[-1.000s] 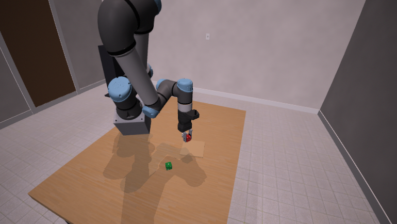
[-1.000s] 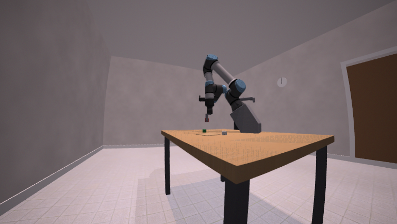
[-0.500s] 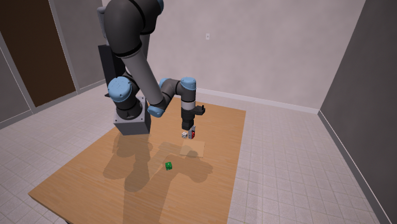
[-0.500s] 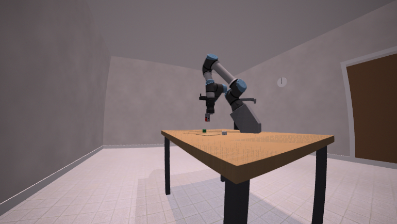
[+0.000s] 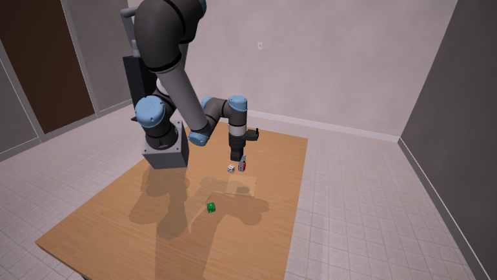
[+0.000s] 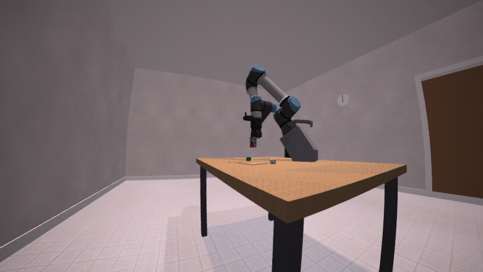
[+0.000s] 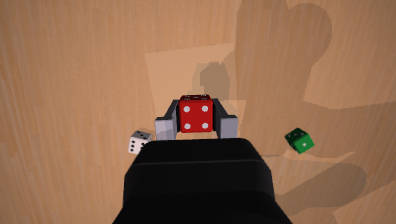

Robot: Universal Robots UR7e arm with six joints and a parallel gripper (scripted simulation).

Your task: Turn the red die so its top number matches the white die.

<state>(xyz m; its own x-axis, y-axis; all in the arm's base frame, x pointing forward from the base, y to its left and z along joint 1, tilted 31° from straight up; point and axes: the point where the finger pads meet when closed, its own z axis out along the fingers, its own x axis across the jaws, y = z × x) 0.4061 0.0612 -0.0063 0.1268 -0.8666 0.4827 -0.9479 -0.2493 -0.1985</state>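
Now: hand right at the red die. The rest, counted from my hand: white die 90 mm behind, 90 mm to the left, 110 mm below; green die 60 mm behind, 190 mm to the right, 110 mm below; tan mat 120 mm below.
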